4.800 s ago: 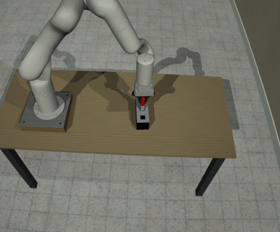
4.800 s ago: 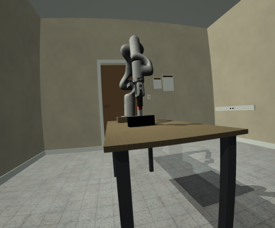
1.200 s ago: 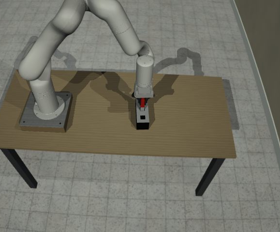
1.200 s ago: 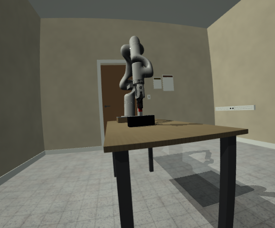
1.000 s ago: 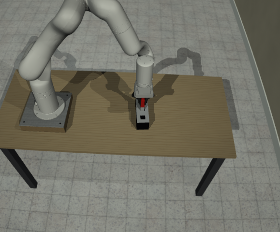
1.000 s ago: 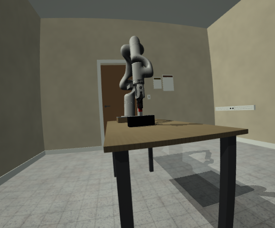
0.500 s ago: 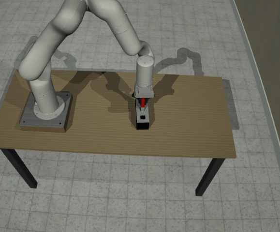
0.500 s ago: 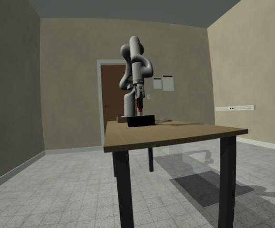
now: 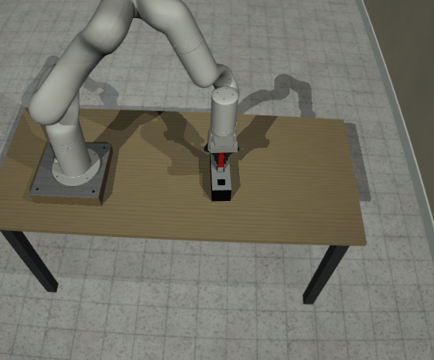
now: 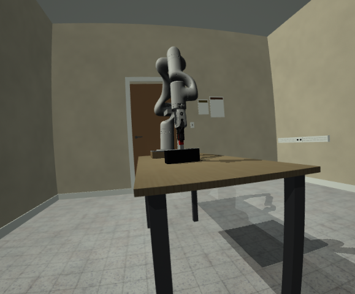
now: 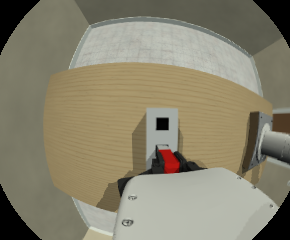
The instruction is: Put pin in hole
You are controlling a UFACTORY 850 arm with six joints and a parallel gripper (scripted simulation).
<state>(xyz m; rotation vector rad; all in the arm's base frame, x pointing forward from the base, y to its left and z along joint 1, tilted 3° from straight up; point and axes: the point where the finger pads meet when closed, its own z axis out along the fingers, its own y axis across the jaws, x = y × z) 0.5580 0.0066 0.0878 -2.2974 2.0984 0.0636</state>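
The pin lies 1 cm below my hand. The rest, counted from my hand: black block 11 cm below.
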